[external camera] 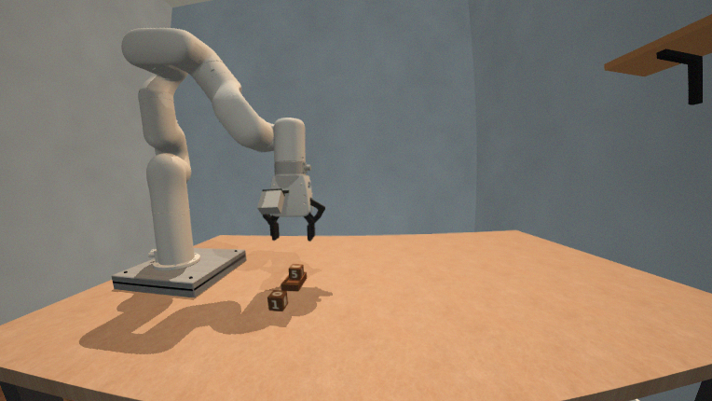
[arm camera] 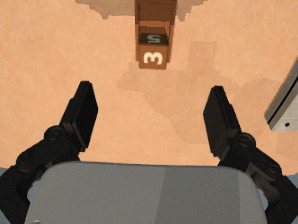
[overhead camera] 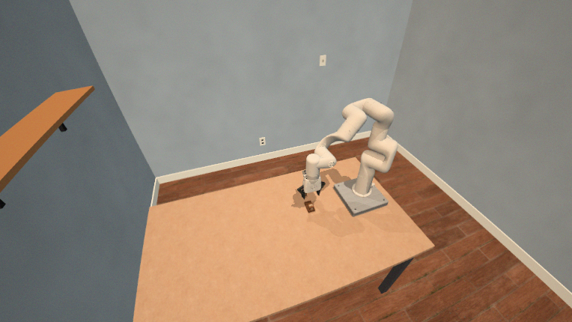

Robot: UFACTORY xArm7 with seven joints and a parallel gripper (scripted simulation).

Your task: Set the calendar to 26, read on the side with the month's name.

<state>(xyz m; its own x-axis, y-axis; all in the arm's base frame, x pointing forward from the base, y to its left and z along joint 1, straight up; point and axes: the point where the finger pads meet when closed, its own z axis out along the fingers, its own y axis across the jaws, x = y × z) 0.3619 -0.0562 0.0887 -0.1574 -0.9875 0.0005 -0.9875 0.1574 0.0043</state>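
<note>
Now: hand 20 mm past the brown cube, 110 mm to the left of it and 110 mm above it. From my hand the other things lie so: brown tray 10 mm to the right, 120 mm below.
</note>
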